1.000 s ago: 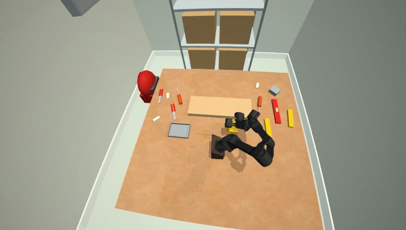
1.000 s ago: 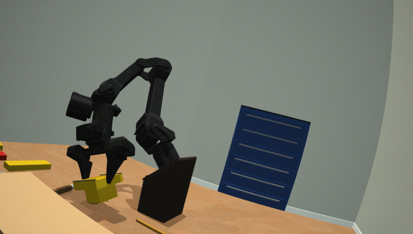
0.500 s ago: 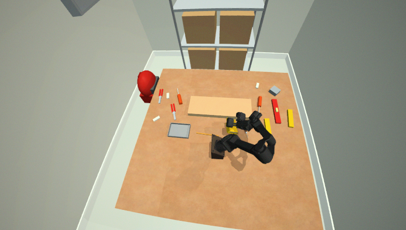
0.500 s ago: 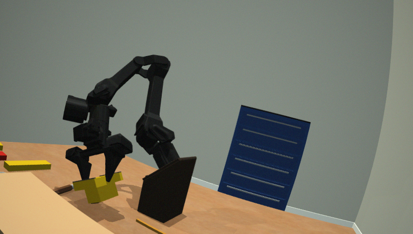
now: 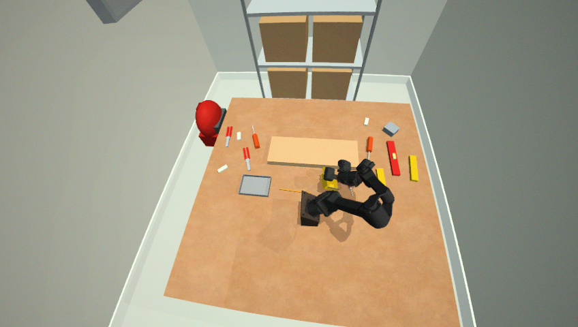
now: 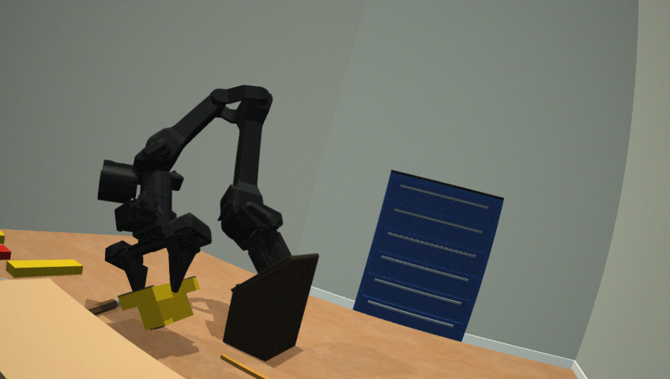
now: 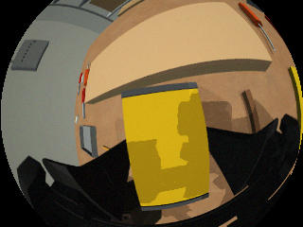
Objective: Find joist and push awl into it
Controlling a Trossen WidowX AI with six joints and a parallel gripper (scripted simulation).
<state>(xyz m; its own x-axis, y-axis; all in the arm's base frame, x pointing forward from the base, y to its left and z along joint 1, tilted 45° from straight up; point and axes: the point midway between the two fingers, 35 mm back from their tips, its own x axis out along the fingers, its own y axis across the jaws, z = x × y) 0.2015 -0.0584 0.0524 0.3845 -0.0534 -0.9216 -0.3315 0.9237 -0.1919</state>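
The awl is 12 cm to the right of my gripper tip and 7 cm below it. The rest, counted from my gripper tip: red level 24 cm ahead, 35 cm to the right, 6 cm below; yellow stud finder 2 cm to the left, 2 cm below; grey tray 11 cm behind, 39 cm to the left, 6 cm below.
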